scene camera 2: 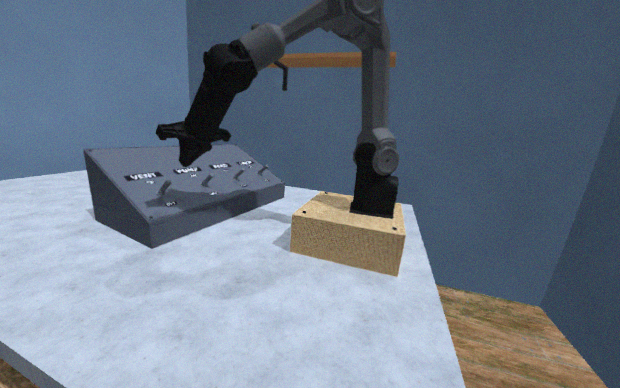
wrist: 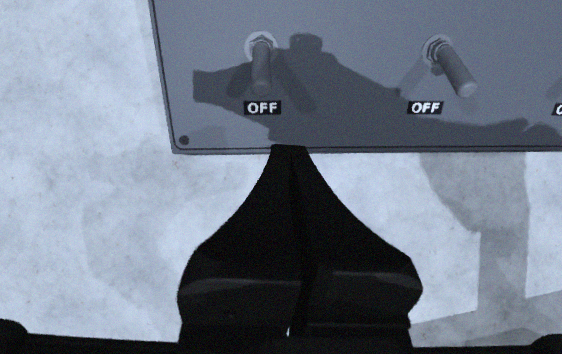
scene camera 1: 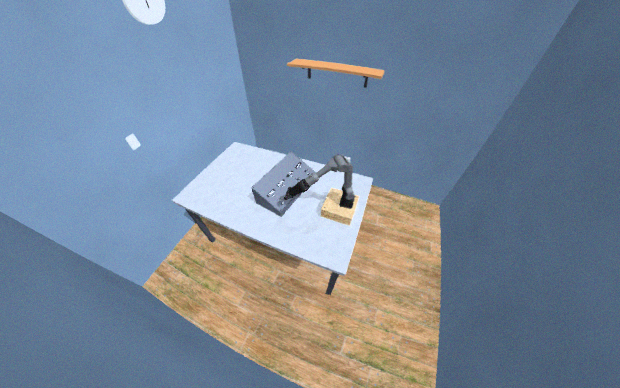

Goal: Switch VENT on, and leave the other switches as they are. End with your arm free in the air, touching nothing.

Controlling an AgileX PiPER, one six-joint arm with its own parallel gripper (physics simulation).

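The dark grey sloped switch panel (scene camera 1: pixel 286 167) (scene camera 2: pixel 112 195) (wrist: pixel 360 30) stands on the table. Its VENT label (scene camera 2: pixel 143 176) is at the near left end. The VENT lever (scene camera 2: pixel 164 188) (wrist: pixel 261 67) leans toward its OFF label (wrist: pixel 262 108). The neighbouring lever (scene camera 2: pixel 207 180) (wrist: pixel 454 70), in the PUMP column, also leans toward OFF. Two further levers (scene camera 2: pixel 240 175) (scene camera 2: pixel 264 170) lean the same way. My gripper (scene camera 1: pixel 286 198) (scene camera 2: pixel 186 164) (wrist: pixel 286 164) is shut and empty, in the air over the panel's lower part, apart from the VENT lever. VENT's upper label is outside the wrist view.
My arm stands on a wooden block (scene camera 1: pixel 336 216) (scene camera 2: pixel 345 245) at the right of the panel, on the pale table (scene camera 1: pixel 215 175) (scene camera 2: pixel 225 325). An orange shelf (scene camera 1: pixel 335 67) (scene camera 2: pixel 325 60) is on the wall behind. The arm's shadow falls across the panel.
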